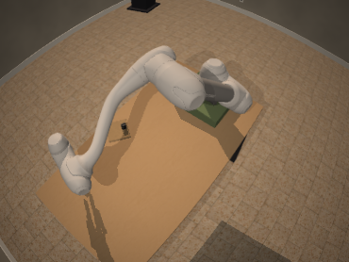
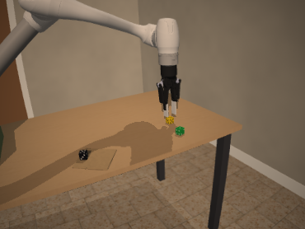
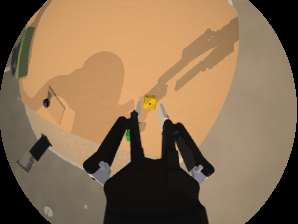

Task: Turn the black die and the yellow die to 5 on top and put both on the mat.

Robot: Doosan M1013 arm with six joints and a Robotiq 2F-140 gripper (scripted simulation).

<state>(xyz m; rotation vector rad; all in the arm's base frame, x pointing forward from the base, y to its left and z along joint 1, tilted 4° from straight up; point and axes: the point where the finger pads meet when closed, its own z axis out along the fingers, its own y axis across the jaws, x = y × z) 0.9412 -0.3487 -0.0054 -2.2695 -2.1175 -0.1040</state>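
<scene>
Now: hand 60 mm above the yellow die. Round my hand: black die (470 mm behind, 60 mm below, 10 mm to the right); mat (430 mm behind, 70 mm below, 40 mm to the right); green die (120 mm to the right, 60 mm below, 50 mm behind).
</scene>
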